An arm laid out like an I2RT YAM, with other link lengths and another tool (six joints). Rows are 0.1 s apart.
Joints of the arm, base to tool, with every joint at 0 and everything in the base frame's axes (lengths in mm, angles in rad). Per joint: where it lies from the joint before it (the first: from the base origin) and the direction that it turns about. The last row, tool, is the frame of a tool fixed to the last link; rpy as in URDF.
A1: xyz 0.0 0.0 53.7 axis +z
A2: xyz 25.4 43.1 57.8 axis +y
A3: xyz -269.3 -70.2 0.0 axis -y
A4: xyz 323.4 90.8 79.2 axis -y
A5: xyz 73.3 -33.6 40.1 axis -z
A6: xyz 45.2 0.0 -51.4 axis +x
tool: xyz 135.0 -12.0 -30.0 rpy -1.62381 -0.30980 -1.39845
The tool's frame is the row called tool.
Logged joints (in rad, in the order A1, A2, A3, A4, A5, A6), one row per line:
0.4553 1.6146 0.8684 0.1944 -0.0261 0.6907
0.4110 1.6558 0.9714 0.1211 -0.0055 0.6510
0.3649 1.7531 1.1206 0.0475 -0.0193 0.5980
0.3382 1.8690 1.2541 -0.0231 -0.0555 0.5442
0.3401 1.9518 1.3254 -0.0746 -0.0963 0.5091
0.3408 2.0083 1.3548 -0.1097 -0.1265 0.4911
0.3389 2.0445 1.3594 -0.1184 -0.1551 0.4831
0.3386 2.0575 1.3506 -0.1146 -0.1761 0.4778
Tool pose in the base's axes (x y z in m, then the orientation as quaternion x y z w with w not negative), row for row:
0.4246 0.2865 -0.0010 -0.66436 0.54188 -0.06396 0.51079
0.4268 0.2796 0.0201 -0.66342 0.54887 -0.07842 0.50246
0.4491 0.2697 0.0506 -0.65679 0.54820 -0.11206 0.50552
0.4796 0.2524 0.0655 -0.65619 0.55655 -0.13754 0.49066
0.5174 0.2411 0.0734 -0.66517 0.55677 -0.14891 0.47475
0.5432 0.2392 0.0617 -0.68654 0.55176 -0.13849 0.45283
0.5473 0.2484 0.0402 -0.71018 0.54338 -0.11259 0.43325
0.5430 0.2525 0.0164 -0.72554 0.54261 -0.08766 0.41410
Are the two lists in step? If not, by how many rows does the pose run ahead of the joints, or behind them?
The pose runs 2 rows behind the joints: the pose in row i belongs to the joints in row i - 2.
